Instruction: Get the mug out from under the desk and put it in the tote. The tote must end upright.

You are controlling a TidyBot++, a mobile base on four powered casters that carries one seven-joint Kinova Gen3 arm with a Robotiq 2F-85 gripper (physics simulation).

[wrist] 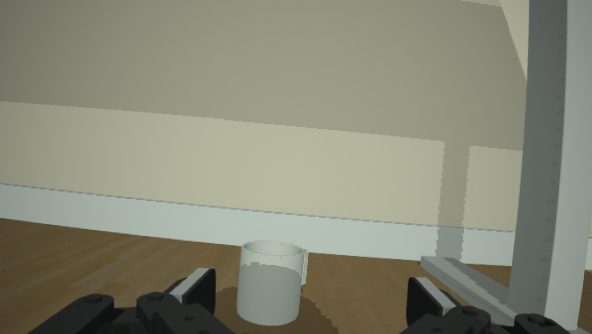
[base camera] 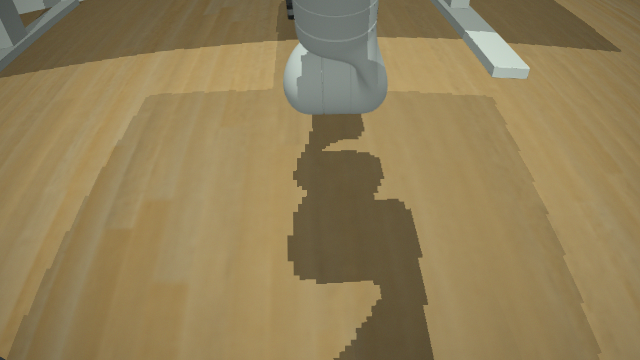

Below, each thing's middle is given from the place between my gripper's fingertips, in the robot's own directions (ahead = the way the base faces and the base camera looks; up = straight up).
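Scene:
White mug (wrist: 271,273): 9 cm below my hand, 32 cm ahead of it, 5 cm to the left of it.

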